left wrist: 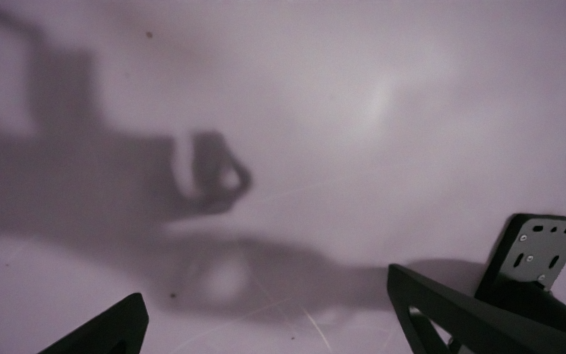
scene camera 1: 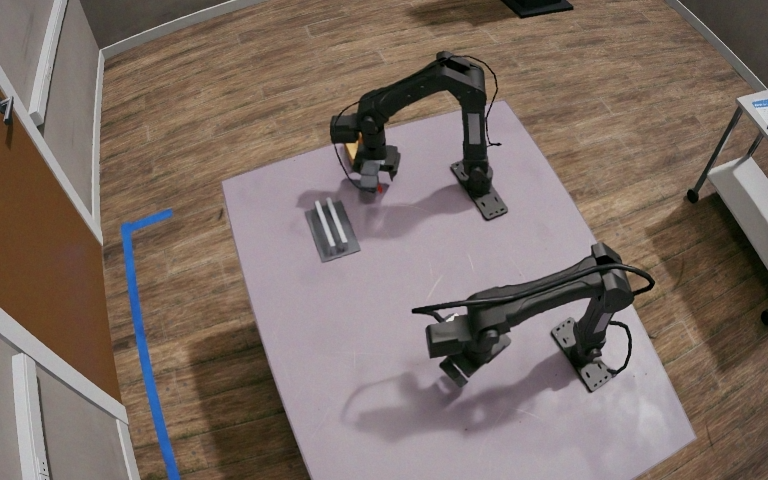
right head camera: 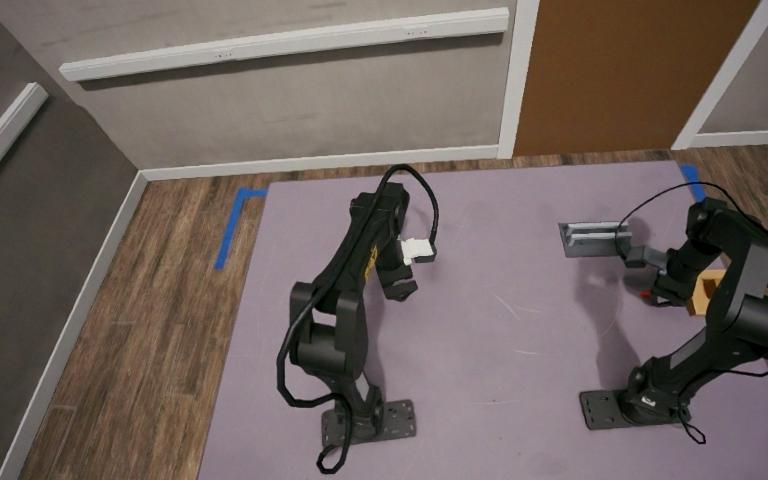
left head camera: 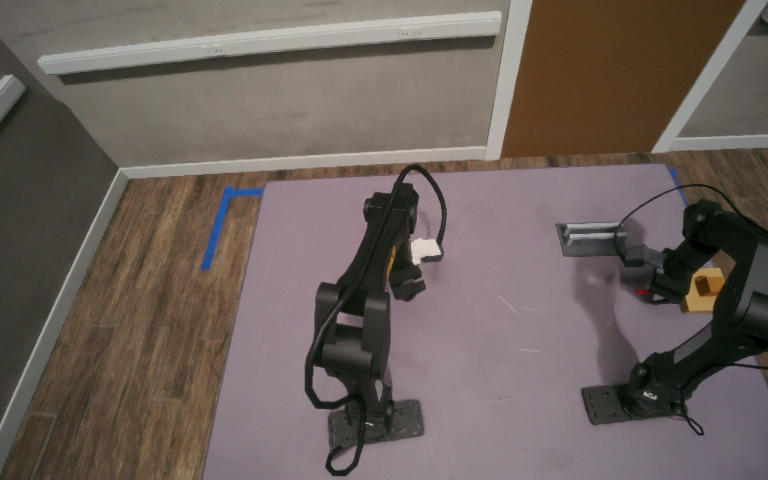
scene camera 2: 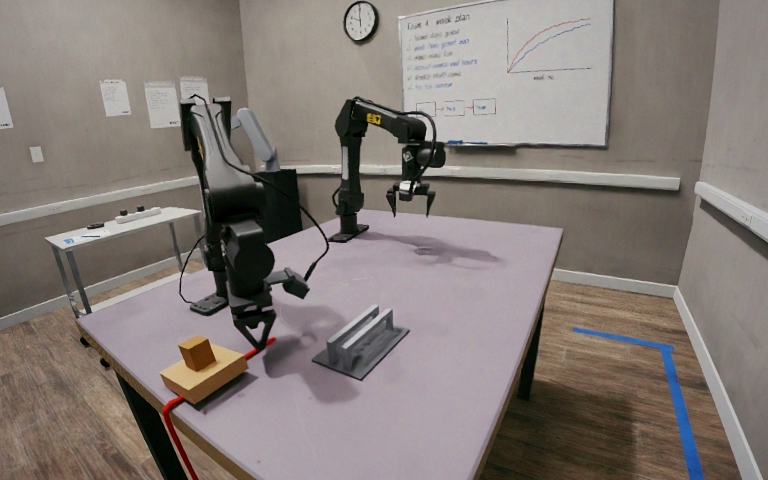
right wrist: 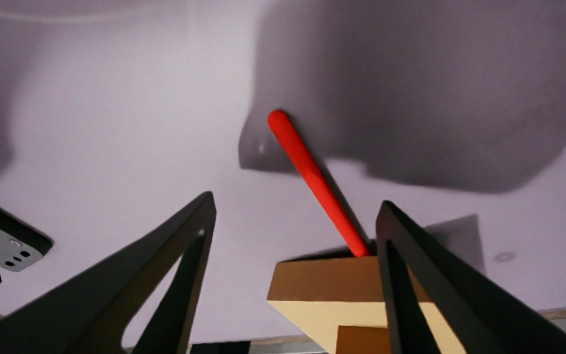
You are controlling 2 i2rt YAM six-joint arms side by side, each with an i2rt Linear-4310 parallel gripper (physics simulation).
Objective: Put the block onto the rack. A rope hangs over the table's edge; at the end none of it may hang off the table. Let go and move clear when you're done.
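Places are measured from the left arm's base along level axes (x right, y down, z ahead), in centimetres.
Where they show: left gripper, fingertip midpoint: (left wrist: 269, 290) (scene camera 1: 472, 365) (right head camera: 396, 282) (left head camera: 401, 282) (scene camera 2: 410, 217); right gripper, fingertip midpoint: (scene camera 1: 379, 178) (right head camera: 659, 293) (left head camera: 654, 291) (scene camera 2: 257, 338) (right wrist: 295, 206); left arm's base at its link origin: (left wrist: 502, 297) (scene camera 1: 581, 355) (right head camera: 368, 424) (left head camera: 375, 424) (scene camera 2: 349, 234); right arm's base at its link origin: (scene camera 1: 479, 188) (right head camera: 633, 407) (left head camera: 632, 402).
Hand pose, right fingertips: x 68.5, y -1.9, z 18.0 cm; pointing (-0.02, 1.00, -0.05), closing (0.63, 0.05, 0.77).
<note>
Each offset is from my right fingertips to the top centre of the thing. Level surfaces: height alone.
A tan block @[dx +10.9, dy -5.4, dz -2.0 cm] (left head camera: 693, 300) (scene camera 2: 206, 380) (right wrist: 300, 280) with a brown knob lies at the table's edge. A red rope (left head camera: 641, 292) (right head camera: 645, 294) (scene camera 1: 380, 188) (scene camera 2: 174, 438) (right wrist: 312, 175) shows on both sides of the block; in scene camera 2 one end hangs off the edge. The grey rack @[dx -7.5, dy -2.5, dz +17.4 cm] (left head camera: 583, 249) (right head camera: 586, 249) (scene camera 1: 324, 222) (scene camera 2: 368, 329) with two upright rails stands apart from the block. My right gripper (scene camera 2: 259, 345) (right wrist: 295, 206) is part open and empty, low above the rope's table end beside the block. My left gripper (scene camera 2: 410, 213) (left wrist: 269, 290) is open and empty, high above the table.
The purple table @[dy +1.9 cm] (left head camera: 481, 367) (scene camera 2: 430, 367) carries both arm bases (left head camera: 404, 418) (left head camera: 606, 404). A white trolley (scene camera 2: 62, 260) stands beyond the table in scene camera 2. Blue tape (scene camera 1: 141, 345) marks the wooden floor. The right arm hides part of the block in the head views.
</note>
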